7 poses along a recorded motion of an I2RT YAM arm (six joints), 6.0 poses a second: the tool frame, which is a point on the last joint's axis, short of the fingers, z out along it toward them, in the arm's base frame.
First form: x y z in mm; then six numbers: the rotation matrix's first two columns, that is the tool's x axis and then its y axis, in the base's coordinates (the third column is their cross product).
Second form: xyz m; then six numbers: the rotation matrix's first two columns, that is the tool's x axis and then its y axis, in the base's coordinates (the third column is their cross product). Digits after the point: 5 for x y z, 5 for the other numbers.
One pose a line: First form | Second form
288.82, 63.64, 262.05, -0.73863, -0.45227, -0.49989, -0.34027, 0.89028, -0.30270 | 0.28882, 0.06364, 0.26205, -0.73863, -0.45227, -0.49989, -0.34027, 0.89028, -0.30270
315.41, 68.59, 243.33, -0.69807, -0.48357, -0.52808, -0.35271, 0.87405, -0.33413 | 0.31541, 0.06859, 0.24333, -0.69807, -0.48357, -0.52808, -0.35271, 0.87405, -0.33413
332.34, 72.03, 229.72, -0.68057, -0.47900, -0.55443, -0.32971, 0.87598, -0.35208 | 0.33234, 0.07203, 0.22972, -0.68057, -0.47900, -0.55443, -0.32971, 0.87598, -0.35208
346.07, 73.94, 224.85, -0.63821, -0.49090, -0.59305, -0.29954, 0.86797, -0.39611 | 0.34607, 0.07394, 0.22485, -0.63821, -0.49090, -0.59305, -0.29954, 0.86797, -0.39611
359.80, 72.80, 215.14, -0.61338, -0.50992, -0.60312, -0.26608, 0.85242, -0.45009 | 0.35980, 0.07280, 0.21514, -0.61338, -0.50992, -0.60312, -0.26608, 0.85242, -0.45009
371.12, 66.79, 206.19, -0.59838, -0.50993, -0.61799, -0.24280, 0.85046, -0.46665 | 0.37112, 0.06679, 0.20619, -0.59838, -0.50993, -0.61799, -0.24280, 0.85046, -0.46665
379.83, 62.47, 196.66, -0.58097, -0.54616, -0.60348, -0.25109, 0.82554, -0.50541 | 0.37983, 0.06247, 0.19666, -0.58097, -0.54616, -0.60348, -0.25109, 0.82554, -0.50541
